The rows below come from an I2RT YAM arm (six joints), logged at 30 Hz.
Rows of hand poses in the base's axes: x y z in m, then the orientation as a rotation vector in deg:
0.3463 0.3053 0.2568 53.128 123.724 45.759
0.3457 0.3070 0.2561 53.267 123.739 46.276
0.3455 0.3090 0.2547 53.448 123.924 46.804
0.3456 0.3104 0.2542 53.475 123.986 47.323
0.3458 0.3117 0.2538 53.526 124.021 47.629
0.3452 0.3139 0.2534 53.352 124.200 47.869
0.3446 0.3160 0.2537 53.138 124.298 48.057
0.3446 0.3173 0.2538 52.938 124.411 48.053
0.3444 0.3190 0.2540 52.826 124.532 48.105
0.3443 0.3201 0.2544 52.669 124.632 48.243
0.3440 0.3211 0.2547 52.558 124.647 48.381
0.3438 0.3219 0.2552 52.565 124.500 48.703
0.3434 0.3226 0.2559 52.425 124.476 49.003
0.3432 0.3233 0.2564 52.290 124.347 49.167
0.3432 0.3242 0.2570 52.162 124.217 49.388
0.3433 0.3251 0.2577 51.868 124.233 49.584
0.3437 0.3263 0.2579 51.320 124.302 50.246
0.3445 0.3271 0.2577 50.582 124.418 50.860
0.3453 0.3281 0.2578 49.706 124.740 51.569
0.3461 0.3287 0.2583 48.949 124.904 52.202
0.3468 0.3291 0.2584 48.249 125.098 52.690
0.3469 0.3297 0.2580 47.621 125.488 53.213
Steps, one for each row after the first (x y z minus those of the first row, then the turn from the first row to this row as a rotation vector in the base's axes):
-0.0006 0.0017 -0.0007 0.420 0.049 0.101
-0.0008 0.0037 -0.0021 0.865 0.257 0.264
-0.0007 0.0051 -0.0026 1.247 0.294 0.449
-0.0005 0.0064 -0.0030 1.485 0.331 0.538
-0.0011 0.0086 -0.0034 1.598 0.383 0.795
-0.0017 0.0107 -0.0031 1.659 0.352 1.017
-0.0017 0.0120 -0.0030 1.587 0.350 1.177
-0.0019 0.0137 -0.0028 1.587 0.393 1.311
-0.0020 0.0148 -0.0024 1.632 0.394 1.488
-0.0023 0.0158 -0.0021 1.693 0.348 1.600
-0.0025 0.0166 -0.0016 1.925 0.216 1.631
-0.0029 0.0173 -0.0009 2.092 0.118 1.793
-0.0031 0.0180 -0.0004 2.162 -0.059 1.858
-0.0031 0.0189 0.0002 2.275 -0.234 1.937
-0.0030 0.0198 0.0009 2.315 -0.368 2.168
-0.0026 0.0210 0.0011 2.603 -0.593 2.713
-0.0018 0.0218 0.0009 2.794 -0.863 3.368
-0.0010 0.0228 0.0010 3.009 -1.026 4.227
-0.0002 0.0234 0.0015 3.210 -1.255 4.924
0.0005 0.0238 0.0016 3.328 -1.426 5.557
0.0006 0.0244 0.0012 3.498 -1.400 6.252

